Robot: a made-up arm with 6 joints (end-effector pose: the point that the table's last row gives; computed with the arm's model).
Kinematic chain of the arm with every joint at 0, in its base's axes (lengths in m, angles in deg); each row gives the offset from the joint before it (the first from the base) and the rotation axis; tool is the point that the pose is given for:
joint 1: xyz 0 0 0.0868 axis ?
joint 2: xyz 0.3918 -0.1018 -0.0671 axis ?
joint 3: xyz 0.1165 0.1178 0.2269 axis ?
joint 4: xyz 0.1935 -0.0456 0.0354 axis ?
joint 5: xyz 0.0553 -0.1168 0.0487 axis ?
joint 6: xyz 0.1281 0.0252 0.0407 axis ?
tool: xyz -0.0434 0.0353 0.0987
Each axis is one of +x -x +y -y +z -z.
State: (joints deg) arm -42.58 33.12 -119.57 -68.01 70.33 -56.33
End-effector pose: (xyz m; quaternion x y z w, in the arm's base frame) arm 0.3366 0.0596 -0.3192 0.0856 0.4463 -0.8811 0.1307
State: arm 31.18 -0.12 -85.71 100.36 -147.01 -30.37
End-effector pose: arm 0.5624 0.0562 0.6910 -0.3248 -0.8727 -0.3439 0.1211
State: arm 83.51 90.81 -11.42 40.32 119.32 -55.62
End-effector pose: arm -0.1852 0.3968 0.5434 0.2874 0.1584 0.5051 0.7982
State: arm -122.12 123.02 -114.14 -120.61 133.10 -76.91
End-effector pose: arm -0.0854 -0.0128 -0.2208 -0.6941 0.5109 -0.2107 0.4613
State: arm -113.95 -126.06 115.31 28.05 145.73 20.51
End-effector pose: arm 0.2166 -0.6872 -0.2317 -0.4677 0.2066 -0.8246 0.2422
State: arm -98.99 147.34 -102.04 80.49 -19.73 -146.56
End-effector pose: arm 0.2594 0.0445 0.0570 0.1684 0.3524 -0.9206 0.0022
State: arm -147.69 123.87 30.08 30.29 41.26 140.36
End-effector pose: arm 0.2218 0.2668 -0.0604 0.0294 -0.0303 -0.9514 0.3050
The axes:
joint 1: -y
joint 2: +z
joint 3: -x
joint 4: +z
joint 5: +x
joint 6: +y

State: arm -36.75 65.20 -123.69 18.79 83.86 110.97
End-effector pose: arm 0.4886 0.4959 -0.2852 -0.6660 0.1390 -0.5073 0.5289
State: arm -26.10 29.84 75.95 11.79 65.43 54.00
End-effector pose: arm 0.8728 0.4127 0.1122 -0.1791 0.6640 0.2521 0.6808
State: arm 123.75 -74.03 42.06 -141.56 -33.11 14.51
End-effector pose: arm -0.6379 -0.2514 0.3280 -0.7762 -0.3282 0.5150 0.1569
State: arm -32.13 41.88 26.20 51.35 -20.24 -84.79
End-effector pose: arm 0.6354 0.2674 -0.0407 0.4189 -0.3695 0.6559 0.5077
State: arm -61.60 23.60 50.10 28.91 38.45 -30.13
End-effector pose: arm 0.6826 0.2645 -0.3773 0.1751 0.3907 0.3536 0.8317
